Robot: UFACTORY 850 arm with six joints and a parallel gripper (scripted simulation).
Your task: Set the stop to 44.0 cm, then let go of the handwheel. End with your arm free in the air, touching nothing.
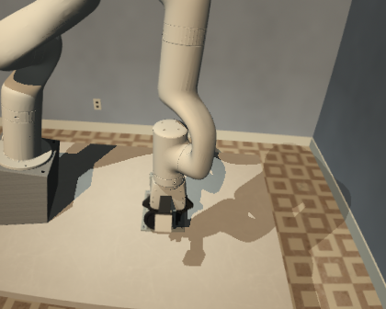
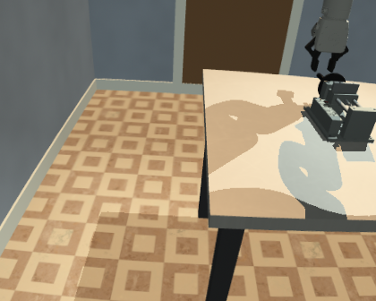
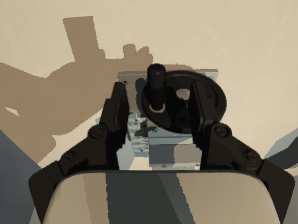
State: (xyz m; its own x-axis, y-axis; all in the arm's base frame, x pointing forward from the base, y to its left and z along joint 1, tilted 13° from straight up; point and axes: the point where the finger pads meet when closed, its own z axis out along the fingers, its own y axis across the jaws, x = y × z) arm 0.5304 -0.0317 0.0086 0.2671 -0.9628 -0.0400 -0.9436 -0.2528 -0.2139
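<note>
Now: the handwheel handle 10 mm to the left of my hand and 40 mm below it. From my hand the other things lie so: black handwheel: 10 mm behind, 20 mm to the left, 40 mm below.
</note>
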